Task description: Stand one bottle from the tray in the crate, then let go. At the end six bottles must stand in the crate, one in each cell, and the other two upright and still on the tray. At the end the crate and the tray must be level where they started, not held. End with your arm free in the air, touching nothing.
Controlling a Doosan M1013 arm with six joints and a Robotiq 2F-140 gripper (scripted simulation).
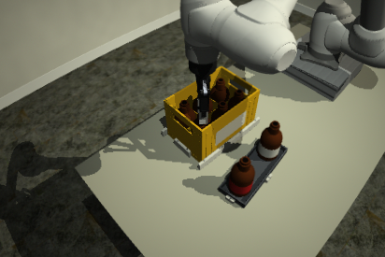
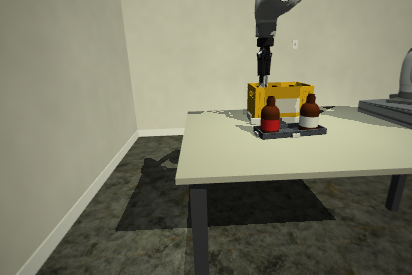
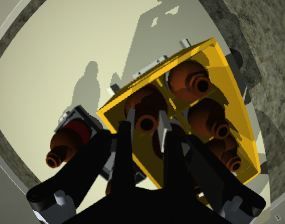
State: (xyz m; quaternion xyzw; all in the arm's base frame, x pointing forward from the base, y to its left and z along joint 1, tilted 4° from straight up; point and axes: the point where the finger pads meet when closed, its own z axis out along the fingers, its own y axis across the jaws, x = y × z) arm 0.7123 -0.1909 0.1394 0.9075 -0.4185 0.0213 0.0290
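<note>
Now: hand 110 mm above the yellow crate, 100 mm past it and 20 mm to the left of it. The rest, counted from my hand: tray (200 mm to the left, 180 mm below, 20 mm behind).
</note>
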